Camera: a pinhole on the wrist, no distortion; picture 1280 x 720 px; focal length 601.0 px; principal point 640.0 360.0 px. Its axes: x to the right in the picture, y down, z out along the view. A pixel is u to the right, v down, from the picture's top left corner.
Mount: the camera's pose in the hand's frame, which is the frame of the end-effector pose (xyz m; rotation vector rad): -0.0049 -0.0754 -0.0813 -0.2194 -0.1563 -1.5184
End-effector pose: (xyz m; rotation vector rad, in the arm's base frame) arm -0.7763 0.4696 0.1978 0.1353 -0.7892 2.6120
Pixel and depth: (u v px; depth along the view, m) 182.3 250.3 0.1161
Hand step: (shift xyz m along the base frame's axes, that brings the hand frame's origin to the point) 0.0085 -0.0438 -0.0150
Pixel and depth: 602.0 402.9 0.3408
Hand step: -0.0449 -0.1441 0.1951
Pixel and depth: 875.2 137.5 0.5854
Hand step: 0.2276 -0.2439 0.5058
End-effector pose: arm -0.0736 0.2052 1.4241 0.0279 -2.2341 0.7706
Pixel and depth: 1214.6 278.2 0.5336
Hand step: -0.2336 -0.6722 -0.0888
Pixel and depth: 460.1 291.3 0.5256
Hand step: -0.2701 -0.0586 -0.3495
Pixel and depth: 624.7 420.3 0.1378
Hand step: -0.0336 -0.0560 0.0020
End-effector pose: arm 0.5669 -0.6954 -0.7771 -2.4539 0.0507 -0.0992
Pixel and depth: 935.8 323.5 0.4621
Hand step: 0.0320 0.4111 -0.2079
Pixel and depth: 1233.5 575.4 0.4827
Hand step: 0.2531 0.6193 -0.1043
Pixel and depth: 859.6 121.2 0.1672
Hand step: -0.0528 0.1412 -0.0180
